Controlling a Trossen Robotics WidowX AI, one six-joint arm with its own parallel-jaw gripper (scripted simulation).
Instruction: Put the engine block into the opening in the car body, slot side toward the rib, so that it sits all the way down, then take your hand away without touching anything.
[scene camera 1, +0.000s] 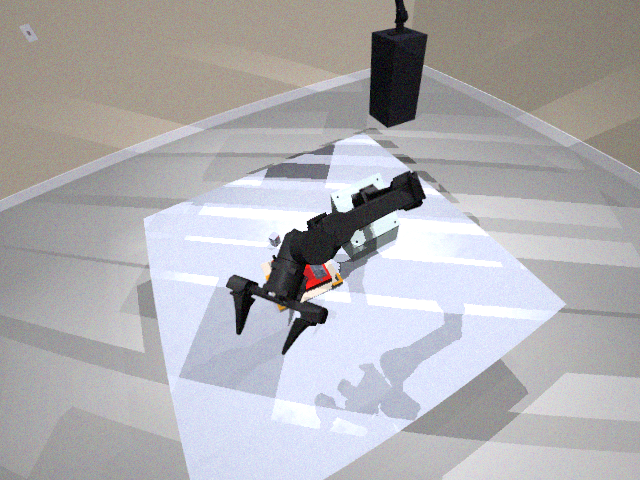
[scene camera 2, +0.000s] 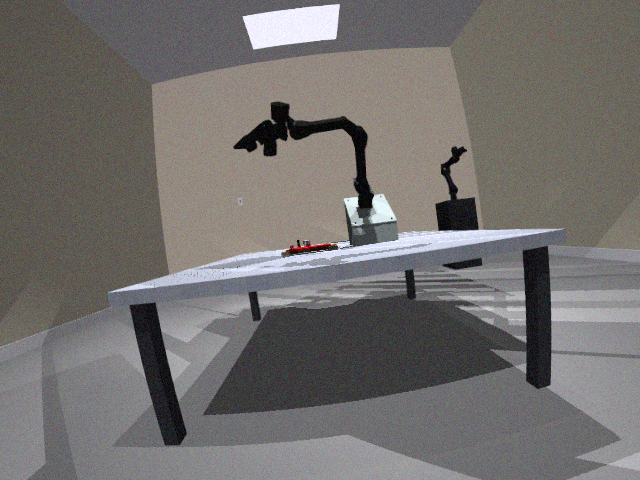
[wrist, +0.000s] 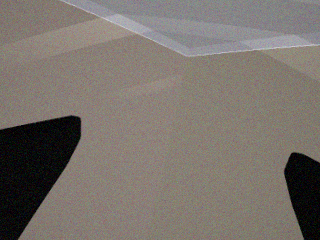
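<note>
Holding nothing, my gripper (scene camera 1: 260, 344) (scene camera 2: 239, 143) (wrist: 184, 145) is open.
</note>
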